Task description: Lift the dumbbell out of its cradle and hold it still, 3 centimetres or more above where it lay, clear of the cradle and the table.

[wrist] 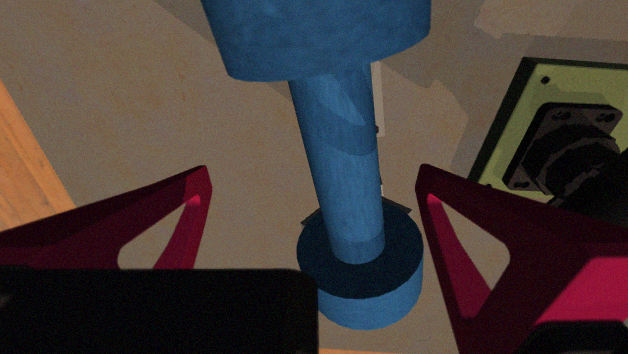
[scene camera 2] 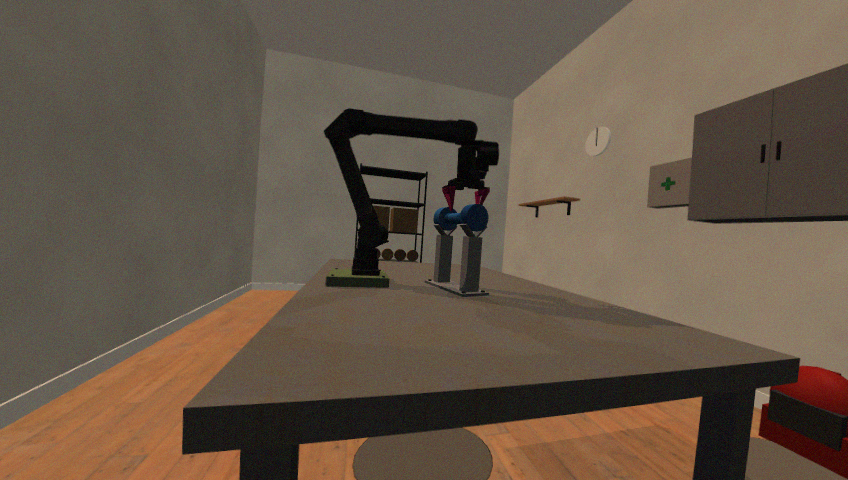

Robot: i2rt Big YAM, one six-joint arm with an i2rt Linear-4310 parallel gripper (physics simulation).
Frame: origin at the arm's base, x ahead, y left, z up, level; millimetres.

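Seen in the pictures: gripper, fingertip midpoint: (wrist: 313, 176); arm's base, link origin: (wrist: 552, 147) (scene camera 2: 365, 272).
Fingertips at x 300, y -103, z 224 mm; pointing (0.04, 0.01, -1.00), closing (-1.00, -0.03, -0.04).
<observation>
Offsets run from my fingertips to a thing's top centre. "*": to the spot under its first point. Level surfaces: height alone.
A blue dumbbell {dy +8, dx -16, dz +18 mm} (scene camera 2: 474, 217) (wrist: 345, 165) lies level in its grey cradle {* dy -85, dx -4, dz -163 mm} (scene camera 2: 471, 264), one end on each of two upright posts. My gripper (scene camera 2: 464, 206) (wrist: 313, 176) is wide open and empty, pointing down just above the dumbbell. In the wrist view the crimson fingertips stand on either side of the handle, with gaps on both sides and the right gap narrower. The handle runs lengthwise between them, leaning slightly. The larger-looking end is at the top of the wrist view, the other end near the bottom. Much of the cradle is hidden there under the dumbbell.
The cradle stands on the grey table {dz -253 mm} (scene camera 2: 416, 356). The arm's green base plate (scene camera 2: 357, 281) (wrist: 575, 86) is left of the cradle in the scene view and at the right in the wrist view. A shelf rack (scene camera 2: 423, 220) stands behind the table.
</observation>
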